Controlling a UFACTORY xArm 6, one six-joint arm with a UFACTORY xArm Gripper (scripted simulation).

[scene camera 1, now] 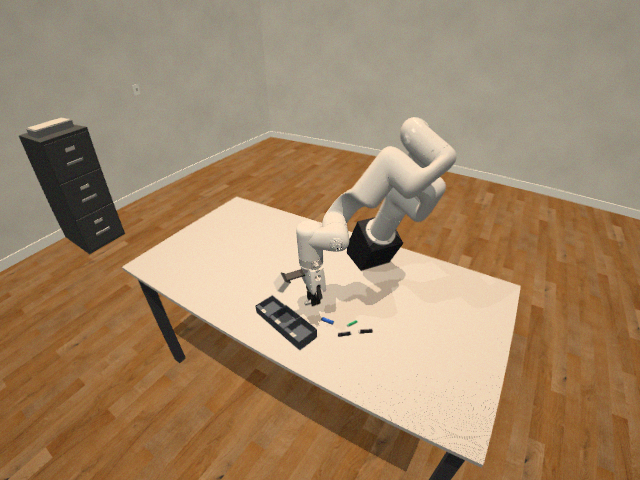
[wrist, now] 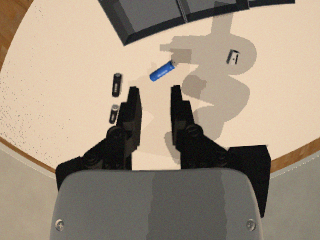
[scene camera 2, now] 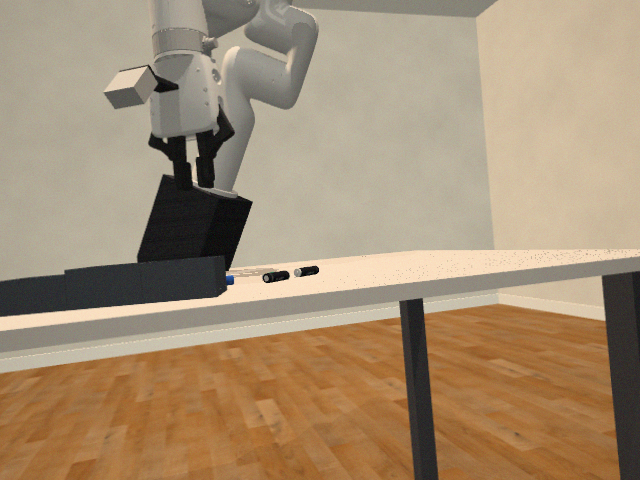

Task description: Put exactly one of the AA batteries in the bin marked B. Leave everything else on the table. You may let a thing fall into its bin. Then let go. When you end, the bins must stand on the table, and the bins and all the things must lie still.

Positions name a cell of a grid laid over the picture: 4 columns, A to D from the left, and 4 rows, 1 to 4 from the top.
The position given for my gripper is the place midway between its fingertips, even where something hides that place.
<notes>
In view: my gripper (scene camera 2: B2).
My gripper shows as well in scene camera 1 (scene camera 1: B3) and in the wrist view (wrist: B2).
</notes>
